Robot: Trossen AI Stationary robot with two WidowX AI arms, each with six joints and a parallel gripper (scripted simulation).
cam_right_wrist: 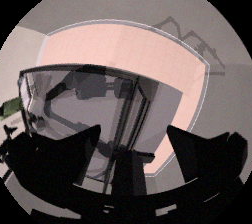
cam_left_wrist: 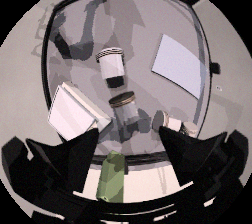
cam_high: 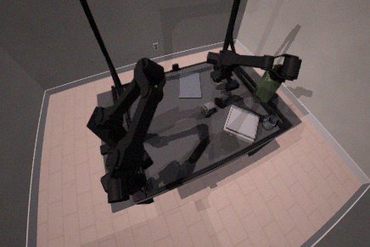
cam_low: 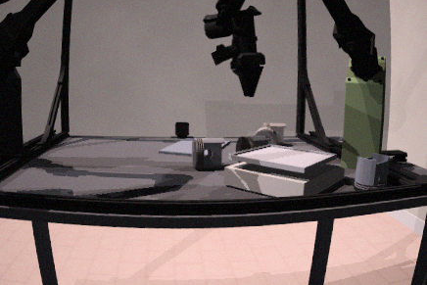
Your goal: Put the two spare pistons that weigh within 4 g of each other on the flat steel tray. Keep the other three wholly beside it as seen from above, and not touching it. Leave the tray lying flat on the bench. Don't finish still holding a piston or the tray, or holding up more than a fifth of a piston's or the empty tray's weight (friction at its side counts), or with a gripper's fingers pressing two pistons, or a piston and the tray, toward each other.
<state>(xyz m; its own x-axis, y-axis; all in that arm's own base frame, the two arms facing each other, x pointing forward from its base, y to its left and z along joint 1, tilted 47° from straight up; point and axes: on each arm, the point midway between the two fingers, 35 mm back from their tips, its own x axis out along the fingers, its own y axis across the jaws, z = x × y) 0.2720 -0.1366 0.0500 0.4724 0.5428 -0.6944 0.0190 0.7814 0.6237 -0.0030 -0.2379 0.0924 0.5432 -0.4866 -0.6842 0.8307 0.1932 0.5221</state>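
Right now the piston is 26 cm behind my left hand, 17 cm below it and 12 cm to the left of it. Round my left hand: flat grey steel tray (21 cm behind, 20 cm below, 12 cm to the right); then white scale pan (20 cm ahead, 15 cm below, 5 cm to the left).
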